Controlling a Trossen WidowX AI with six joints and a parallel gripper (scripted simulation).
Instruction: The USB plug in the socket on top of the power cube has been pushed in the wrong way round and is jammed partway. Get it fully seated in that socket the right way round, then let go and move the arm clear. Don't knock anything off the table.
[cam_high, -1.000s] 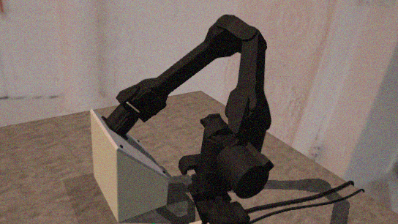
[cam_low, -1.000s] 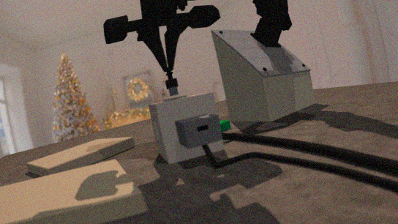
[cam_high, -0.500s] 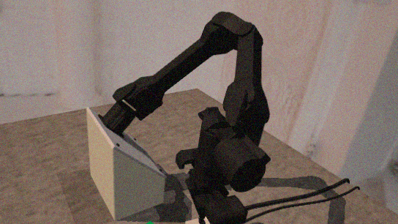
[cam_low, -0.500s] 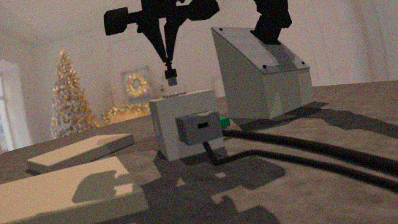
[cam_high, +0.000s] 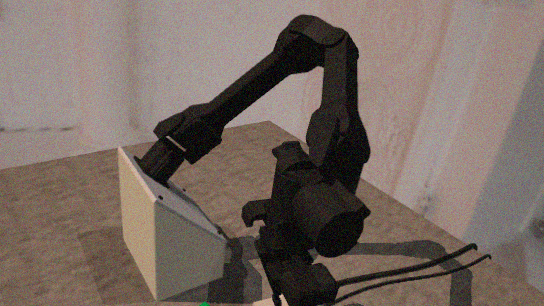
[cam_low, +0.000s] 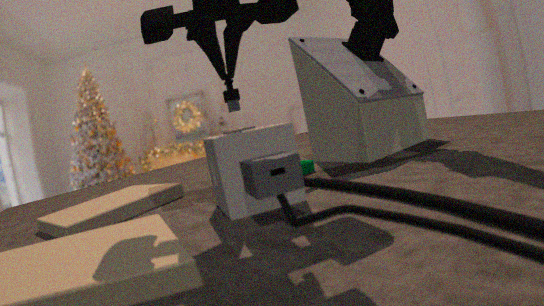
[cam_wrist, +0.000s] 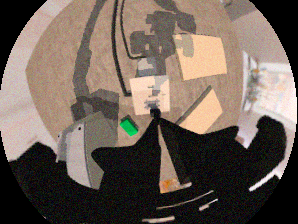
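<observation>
My gripper tip is now 2 cm above the black USB plug. The rest, counted from my gripper tip: green block (10 cm behind, 7 cm to the right, 13 cm below).
</observation>
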